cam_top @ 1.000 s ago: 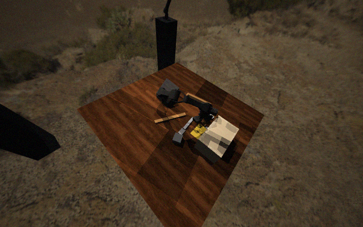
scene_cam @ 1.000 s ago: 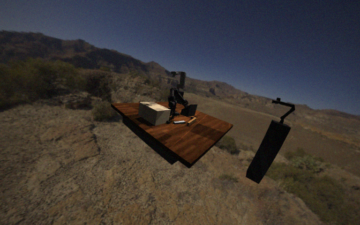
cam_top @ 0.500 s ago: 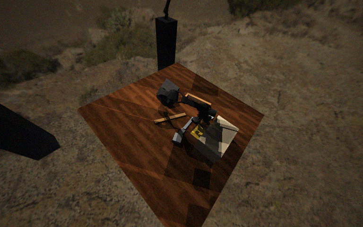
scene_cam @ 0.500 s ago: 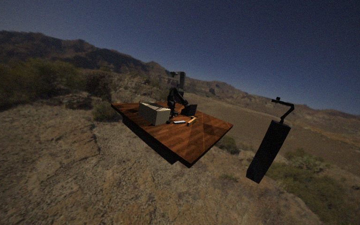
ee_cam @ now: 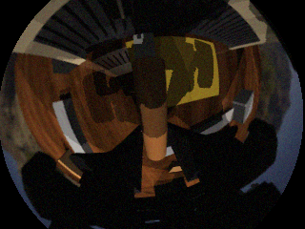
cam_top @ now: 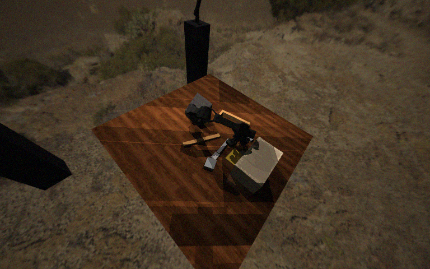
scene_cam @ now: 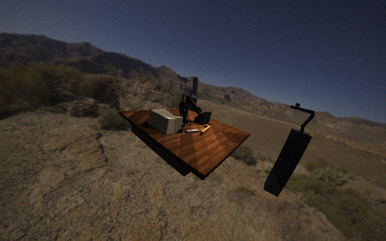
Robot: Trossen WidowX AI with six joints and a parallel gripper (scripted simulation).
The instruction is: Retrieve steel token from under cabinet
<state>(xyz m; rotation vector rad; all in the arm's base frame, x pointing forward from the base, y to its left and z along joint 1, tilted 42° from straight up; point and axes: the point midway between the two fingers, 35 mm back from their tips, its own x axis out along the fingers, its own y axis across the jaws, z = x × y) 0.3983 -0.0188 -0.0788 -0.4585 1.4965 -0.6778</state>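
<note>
The grey scraper lies 13 cm to the right of my gripper tip and 5 cm behind it. The rest, counted from my gripper tip: steel token (23 cm ahead, 6 cm to the right); then wooden stick (21 cm behind, 15 cm to the right); then grey bar (15 cm to the left).
</note>
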